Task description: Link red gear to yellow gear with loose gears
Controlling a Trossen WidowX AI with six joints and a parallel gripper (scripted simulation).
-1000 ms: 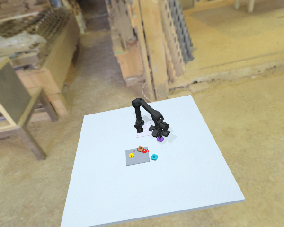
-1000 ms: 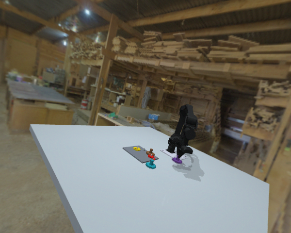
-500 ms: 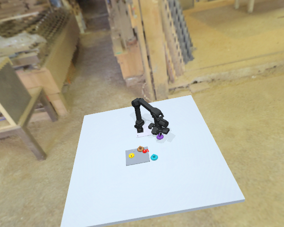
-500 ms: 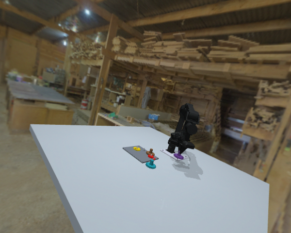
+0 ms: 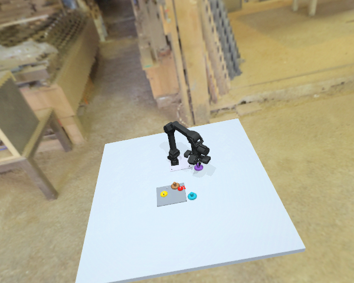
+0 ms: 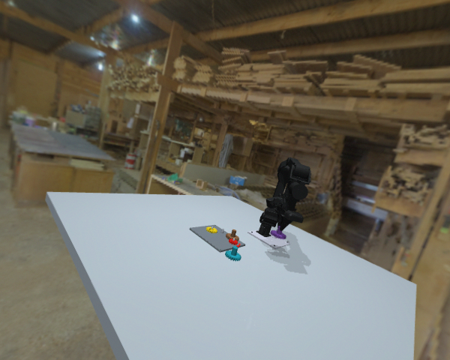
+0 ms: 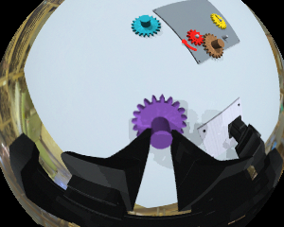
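My gripper tip is now 100 mm short of the yellow gear, 280 mm to the left of it and 130 mm above it. From my gripper tip the other things lie so: red arrow (70 mm ahead, 130 mm to the right, 130 mm below); purple gear (10 mm below); red gear (80 mm ahead, 160 mm to the right, 130 mm below).
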